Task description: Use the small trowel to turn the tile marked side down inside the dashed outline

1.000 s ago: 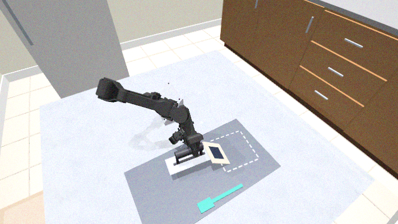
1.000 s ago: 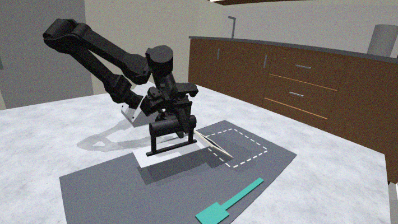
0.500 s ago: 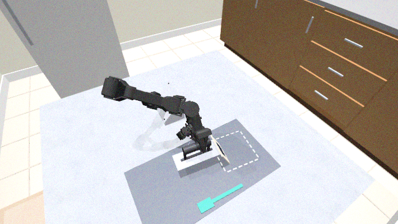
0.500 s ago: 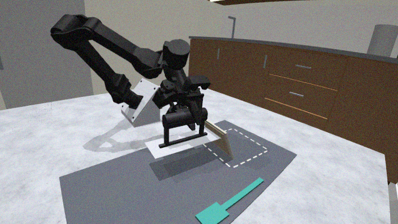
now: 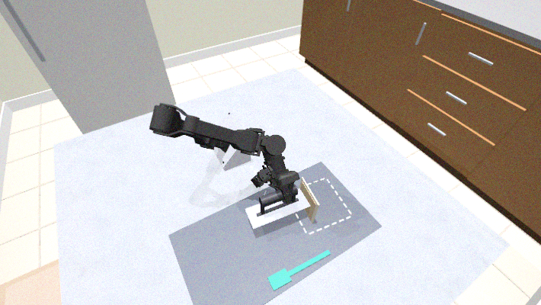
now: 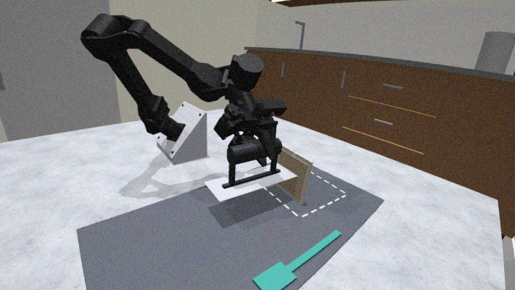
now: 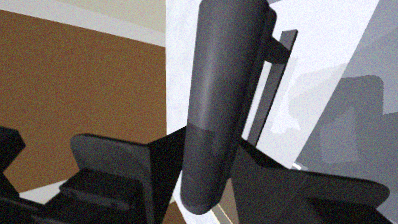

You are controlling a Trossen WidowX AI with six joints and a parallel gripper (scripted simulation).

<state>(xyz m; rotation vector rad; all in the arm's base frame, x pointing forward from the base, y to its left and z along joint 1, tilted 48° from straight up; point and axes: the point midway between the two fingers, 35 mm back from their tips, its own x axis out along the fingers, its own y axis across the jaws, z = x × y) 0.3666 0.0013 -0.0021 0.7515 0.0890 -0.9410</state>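
The tile is 1 cm ahead of my gripper tip, 9 cm to the left of it and 6 cm below it. From my gripper tip the other things lie so: teal flat tool (15 cm ahead, 8 cm to the right, 11 cm below); then grey mat (1 cm ahead, 5 cm to the right, 14 cm below).
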